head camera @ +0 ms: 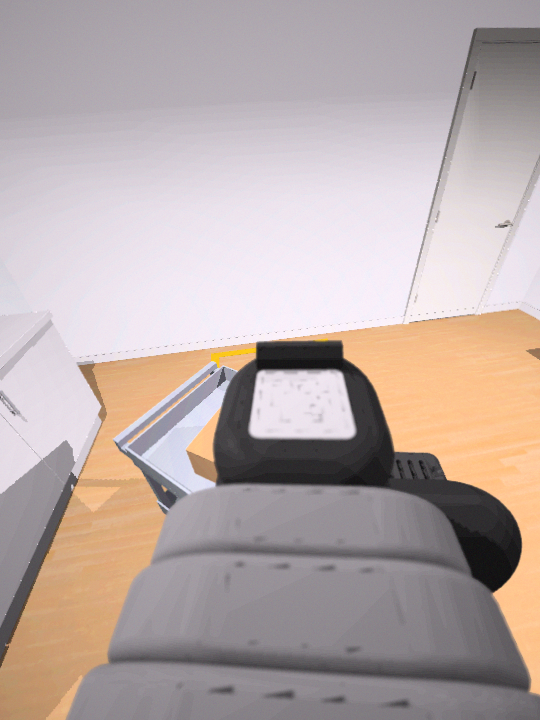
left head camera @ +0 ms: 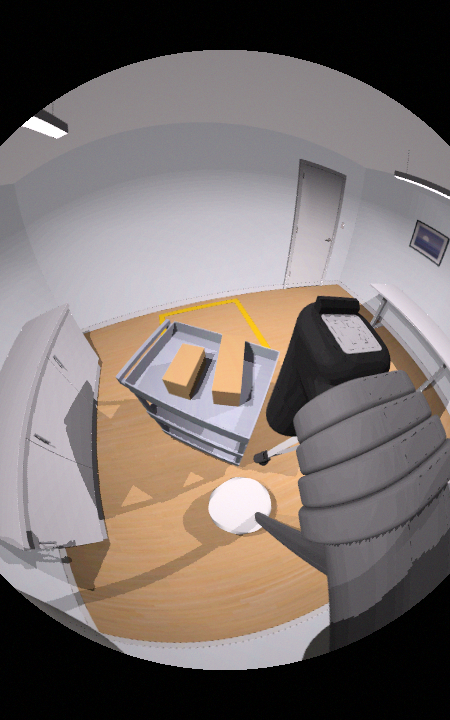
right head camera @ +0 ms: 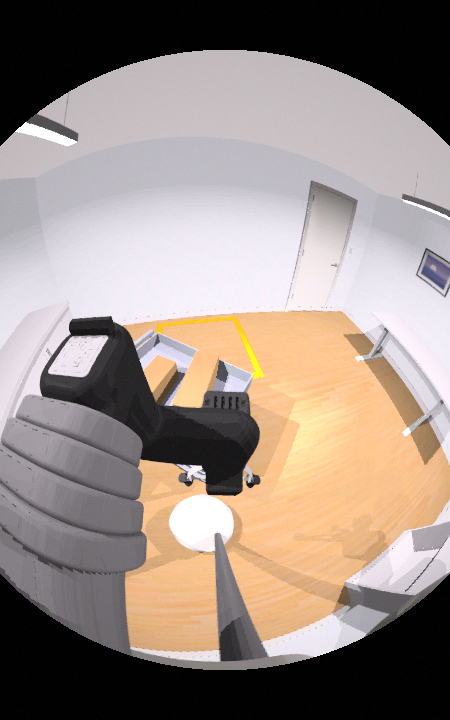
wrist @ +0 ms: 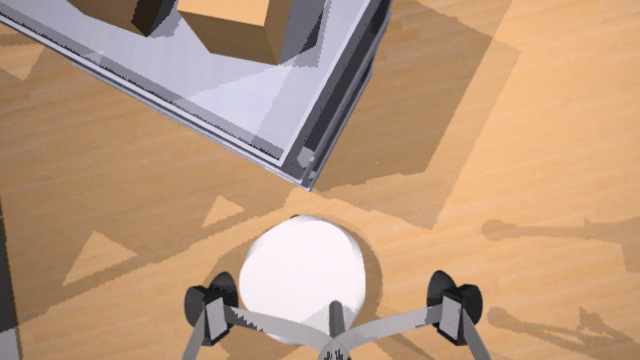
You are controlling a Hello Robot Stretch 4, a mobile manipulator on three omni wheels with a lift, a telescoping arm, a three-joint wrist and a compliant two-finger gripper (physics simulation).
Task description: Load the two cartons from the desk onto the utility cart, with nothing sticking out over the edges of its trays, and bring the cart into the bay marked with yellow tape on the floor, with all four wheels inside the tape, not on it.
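Places are measured from the robot's base along level axes (x ahead, y left, z up), in metres.
Pixels of known places: gripper, fingertip midpoint: (left head camera: 288,454) (wrist: 331,293); robot's base at its link origin: (left head camera: 238,504) (right head camera: 202,521) (wrist: 306,271).
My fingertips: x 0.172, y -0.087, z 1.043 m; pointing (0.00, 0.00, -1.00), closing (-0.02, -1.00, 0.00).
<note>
Ahead of a thing's pixels: the offset from my fingertips to its middle.
The grey cart (head camera: 168,442) (left head camera: 204,419) (right head camera: 169,350) (wrist: 225,110) stands at an angle, partly over the bay of yellow tape (head camera: 232,353) (left head camera: 252,324) (right head camera: 247,347); its wheels are hidden. Two cartons lie side by side on its top tray: a shorter one {0.290 m left, 0.456 m ahead, 0.218 m down} (left head camera: 184,369) (right head camera: 161,374) (wrist: 110,10) and a longer one {0.090 m left, 0.448 m ahead, 0.218 m down} (left head camera: 229,371) (right head camera: 196,376) (wrist: 235,40). The longer one's far end overlaps the tray's far rim in the left head view; I cannot tell whether it sticks out. My gripper (wrist: 331,293) is open and empty, off the cart's near corner.
A white cabinet (head camera: 46,401) (left head camera: 63,403) stands left of the cart. A white table (left head camera: 413,318) (right head camera: 411,355) stands along the right wall. A white disc (left head camera: 239,499) (right head camera: 200,520) (wrist: 305,265) with a dark rod shows below the gripper. A door (head camera: 470,191) is at the back right.
</note>
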